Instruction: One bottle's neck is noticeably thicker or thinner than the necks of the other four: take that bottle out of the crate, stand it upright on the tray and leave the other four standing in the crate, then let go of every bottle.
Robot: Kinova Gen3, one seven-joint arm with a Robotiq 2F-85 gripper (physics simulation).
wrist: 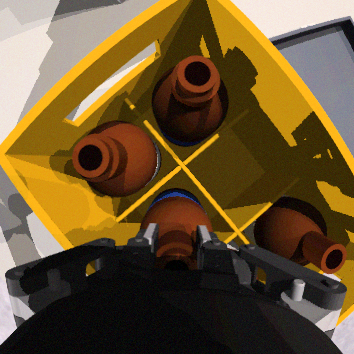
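My gripper (176,236) is shut on the neck of a brown bottle (176,215) with a blue band, at the lower middle of the yellow crate (272,87). Another brown bottle (197,107) stands at the top of the crate, and one more bottle (132,157) stands at the left; their necks look about as thick as the held one's. The bottle at the lower right (282,232) has a clearly thinner neck. A fifth bottle does not show; the gripper body hides the crate's near part. The grey-blue tray (325,75) shows in part at the upper right.
Thin yellow dividers (181,163) cross inside the crate between the bottles. A compartment right of the crossing holds no bottle. The crate's high walls surround the bottles, and the left wall has a handle slot. The tray's raised dark rim lies just beyond the crate's right wall.
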